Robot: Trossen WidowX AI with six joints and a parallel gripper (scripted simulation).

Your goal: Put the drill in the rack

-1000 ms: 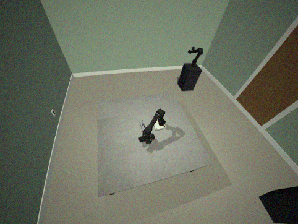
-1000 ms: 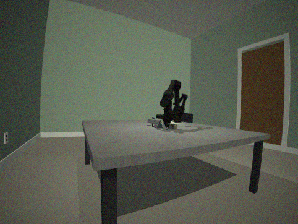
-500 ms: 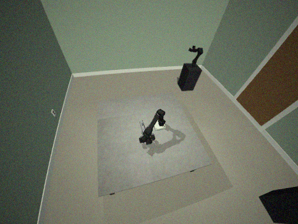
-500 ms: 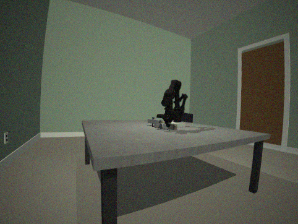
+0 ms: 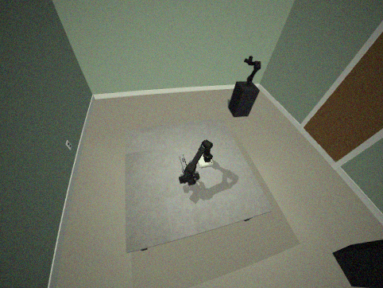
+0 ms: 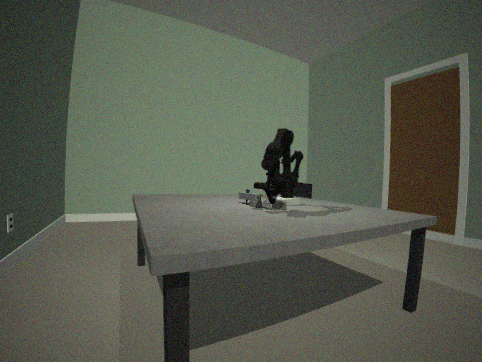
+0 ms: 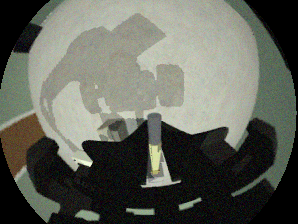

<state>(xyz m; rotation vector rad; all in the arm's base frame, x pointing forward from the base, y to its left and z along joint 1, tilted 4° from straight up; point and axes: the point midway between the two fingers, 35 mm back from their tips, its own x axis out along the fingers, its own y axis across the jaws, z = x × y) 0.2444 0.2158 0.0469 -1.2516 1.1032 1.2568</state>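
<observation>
My gripper tip is 40 mm to the left of the drill and 30 mm below it. Round my gripper tip: grey block (70 mm behind, 50 mm to the right, 10 mm below); then grey fixture block (20 mm ahead, 210 mm to the right, 10 mm above).
</observation>
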